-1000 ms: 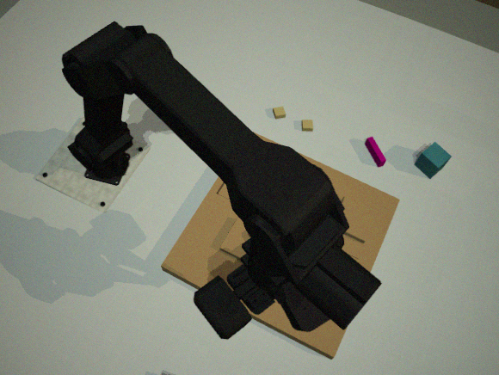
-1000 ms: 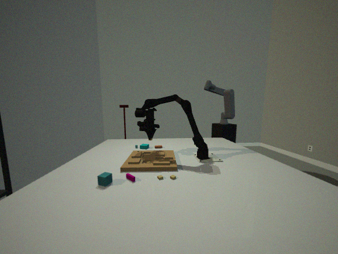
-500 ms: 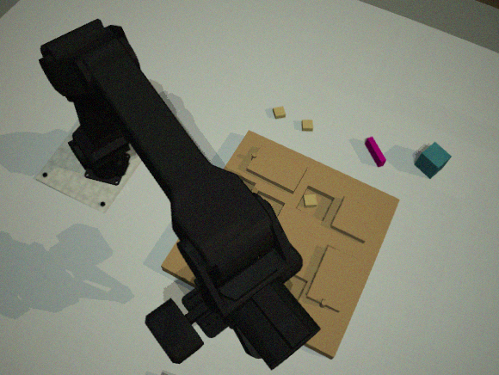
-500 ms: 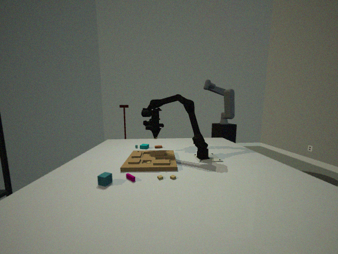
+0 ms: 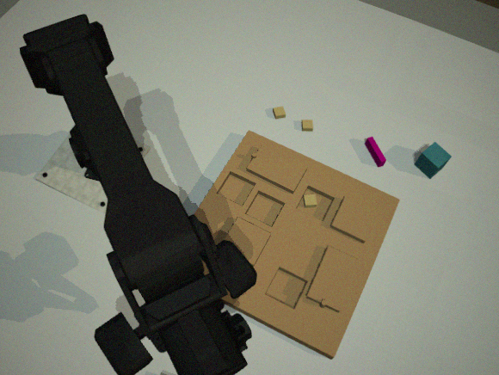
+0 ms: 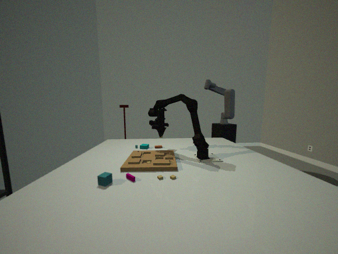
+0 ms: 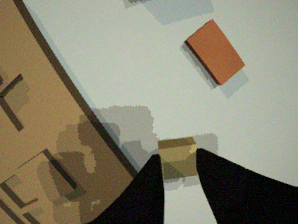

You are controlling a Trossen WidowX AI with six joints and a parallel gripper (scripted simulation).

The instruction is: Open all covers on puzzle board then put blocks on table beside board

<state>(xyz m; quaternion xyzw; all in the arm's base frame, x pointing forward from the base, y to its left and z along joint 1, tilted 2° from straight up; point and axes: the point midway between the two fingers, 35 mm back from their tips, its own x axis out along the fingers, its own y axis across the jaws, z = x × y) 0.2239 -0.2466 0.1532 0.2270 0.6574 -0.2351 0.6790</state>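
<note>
My gripper tip is 21 cm to the right of the tan puzzle board, 12 cm short of it and 9 cm above it. From my gripper tip the other things lie so: orange block: 10 cm below, 8 cm to the right; teal block: 12 cm ahead, 11 cm to the right, 10 cm below; small teal piece: 18 cm ahead, 12 cm to the right, 10 cm below.
</note>
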